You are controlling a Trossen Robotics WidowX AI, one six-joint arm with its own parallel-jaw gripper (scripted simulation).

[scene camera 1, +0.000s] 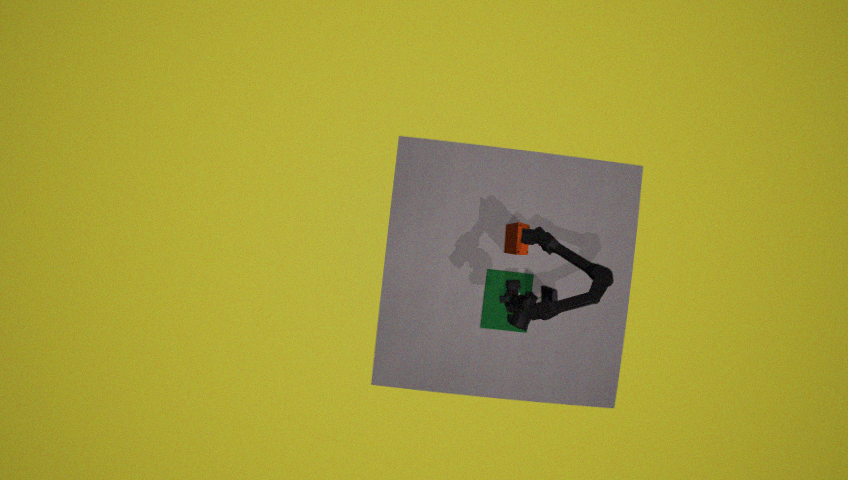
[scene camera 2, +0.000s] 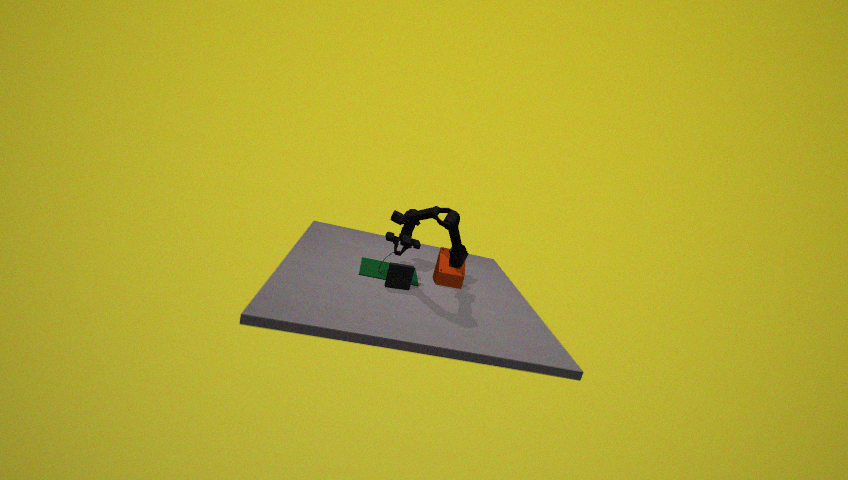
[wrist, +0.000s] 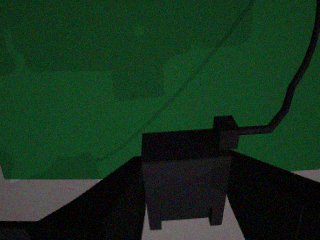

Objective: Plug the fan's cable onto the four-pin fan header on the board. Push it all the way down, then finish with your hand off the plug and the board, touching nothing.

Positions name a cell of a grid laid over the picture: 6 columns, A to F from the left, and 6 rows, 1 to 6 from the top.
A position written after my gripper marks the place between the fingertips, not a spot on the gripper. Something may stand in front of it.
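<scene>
There's a green board here, at (scene camera 1: D4) and also at (wrist: B3). I can see a fan plug (wrist: D5) too, and my own gripper (wrist: D5).
</scene>
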